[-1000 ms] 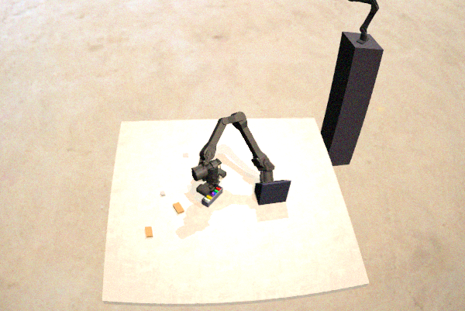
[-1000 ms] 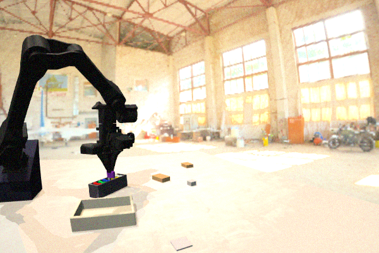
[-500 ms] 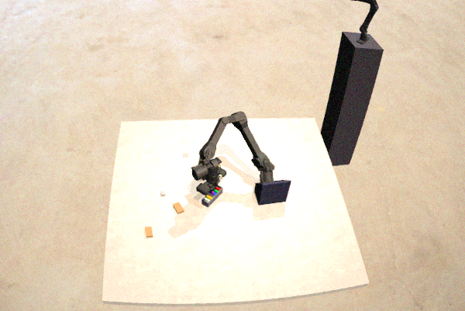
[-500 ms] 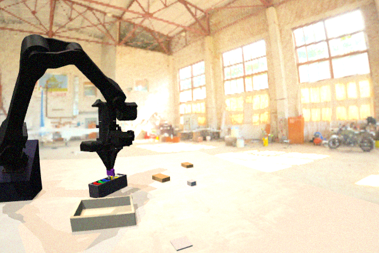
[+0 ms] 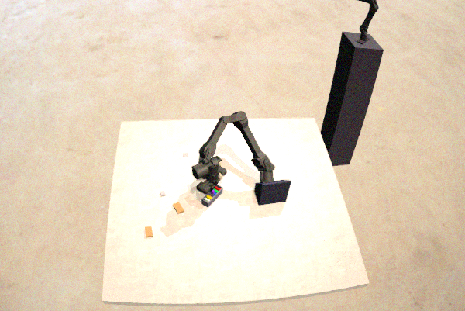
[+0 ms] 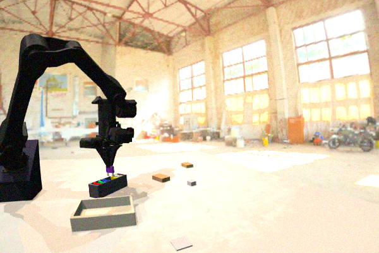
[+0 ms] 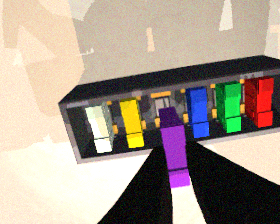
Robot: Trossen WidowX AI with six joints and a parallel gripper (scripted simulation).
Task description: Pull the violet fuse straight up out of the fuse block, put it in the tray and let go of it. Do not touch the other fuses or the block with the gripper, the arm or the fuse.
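My gripper tip is now 19 cm to the left of the cream tray, 7 cm above it and 1 cm past it. The rest, counted from my gripper tip: violet fuse: 1 cm below; flat tile: 34 cm to the right, 12 cm ahead, 7 cm below; small cube: 26 cm ahead, 7 cm below, 5 cm to the right.
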